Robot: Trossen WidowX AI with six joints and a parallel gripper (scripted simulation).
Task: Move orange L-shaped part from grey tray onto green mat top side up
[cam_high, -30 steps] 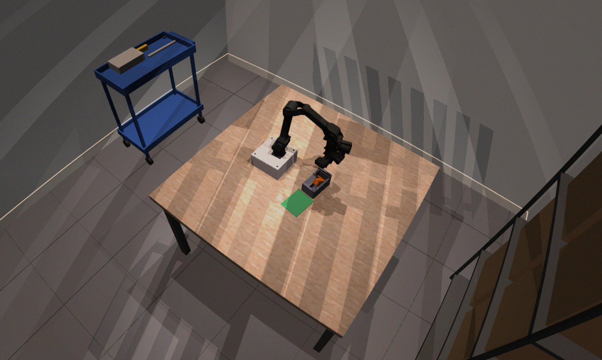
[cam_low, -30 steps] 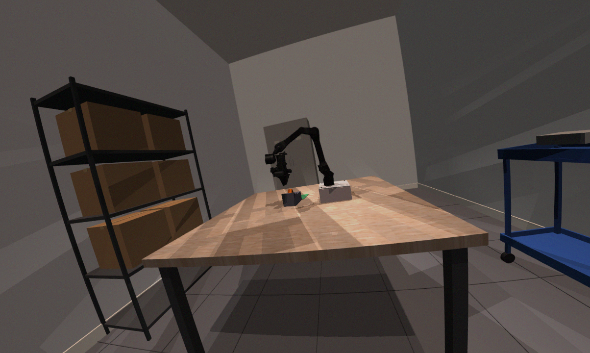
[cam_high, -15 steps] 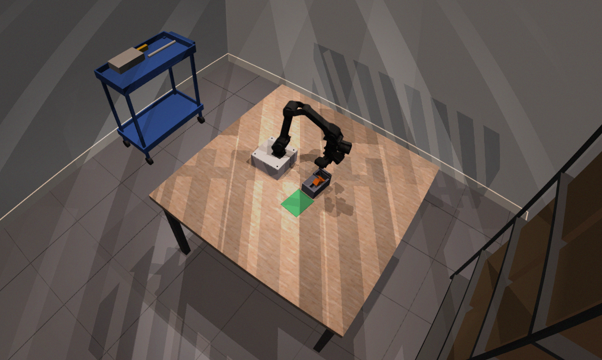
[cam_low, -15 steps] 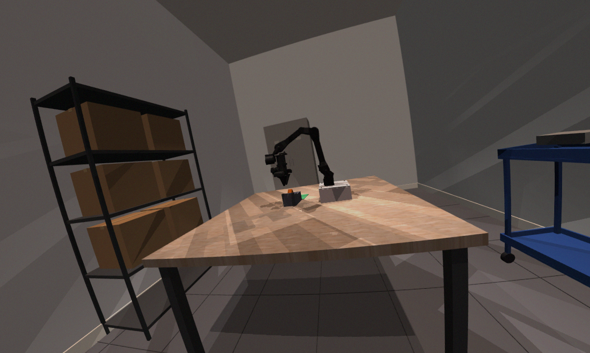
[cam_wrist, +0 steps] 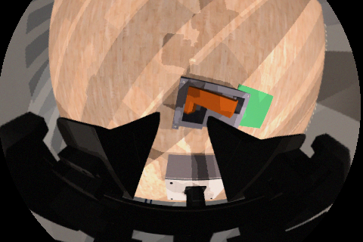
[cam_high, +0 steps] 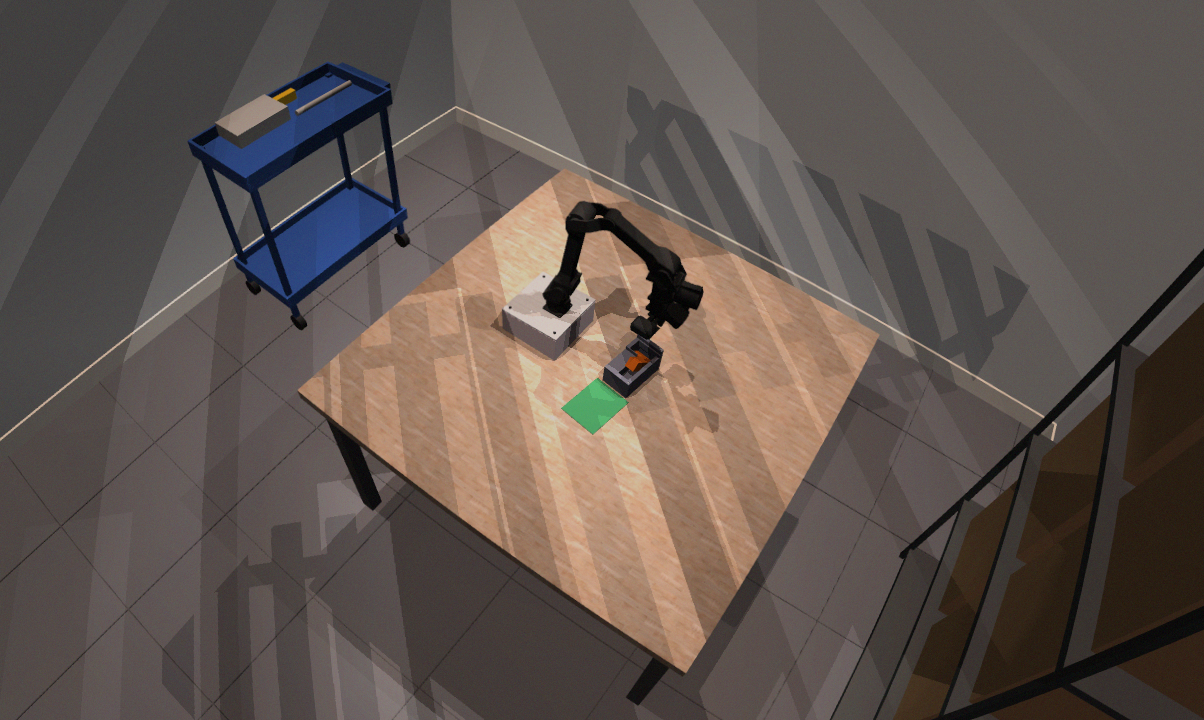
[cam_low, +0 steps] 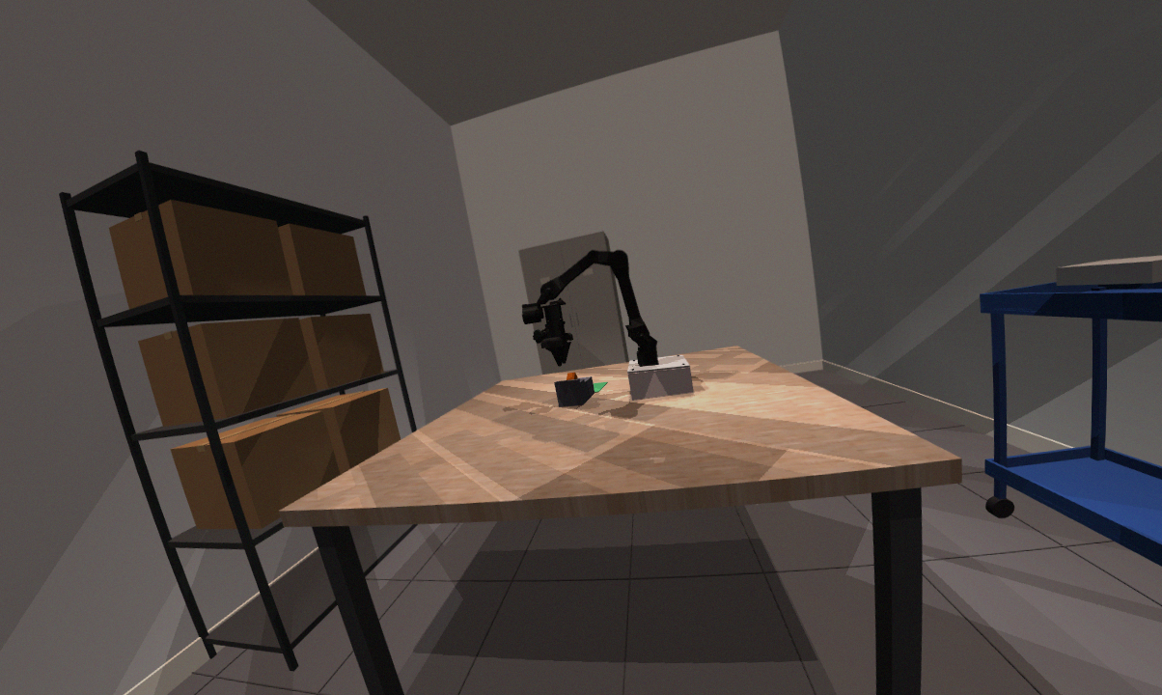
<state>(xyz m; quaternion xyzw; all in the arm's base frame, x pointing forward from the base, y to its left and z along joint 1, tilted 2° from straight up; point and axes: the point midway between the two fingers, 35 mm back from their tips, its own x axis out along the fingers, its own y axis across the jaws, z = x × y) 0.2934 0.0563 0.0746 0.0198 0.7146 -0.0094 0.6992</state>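
The orange L-shaped part is 10 cm below my gripper tip, 4 cm to the right of it and 2 cm behind it. From my gripper tip the other things lie so: green mat (22 cm to the right, 16 cm below, 4 cm behind).
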